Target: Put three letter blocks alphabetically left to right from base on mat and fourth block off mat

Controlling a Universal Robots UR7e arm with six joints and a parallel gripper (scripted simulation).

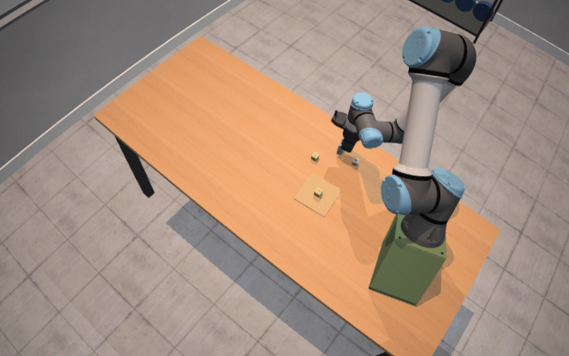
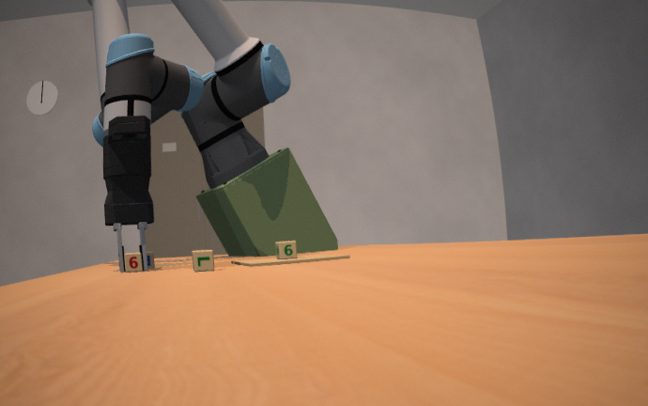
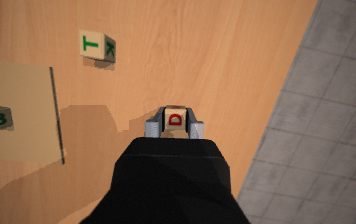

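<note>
Right now my hand is 220 mm to the right of the thin tan mat, 70 mm past it and 20 mm above it. The rest, counted from my hand: red D block: 10 mm below; blue-marked block: 80 mm behind, 10 mm below.
</note>
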